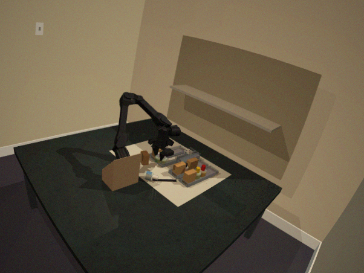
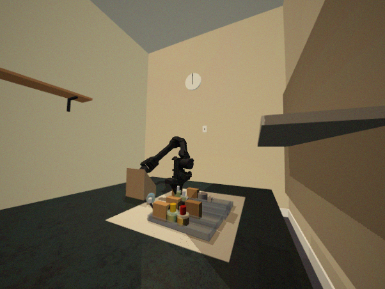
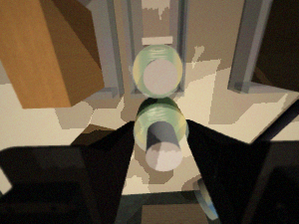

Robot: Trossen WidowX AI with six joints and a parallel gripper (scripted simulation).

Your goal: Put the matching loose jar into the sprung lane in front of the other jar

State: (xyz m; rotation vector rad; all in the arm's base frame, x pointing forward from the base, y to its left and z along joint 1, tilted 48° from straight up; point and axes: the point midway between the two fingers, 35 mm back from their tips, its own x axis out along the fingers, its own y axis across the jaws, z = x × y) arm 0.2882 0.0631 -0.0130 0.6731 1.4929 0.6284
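My gripper tip is now 13 cm short of the grey cylinder, 8 cm to the right of it and 3 cm above it. The rest, counted from my gripper tip: wall shelf 55 cm ahead, 31 cm above; black pen 14 cm to the right, 6 cm behind, 5 cm below.
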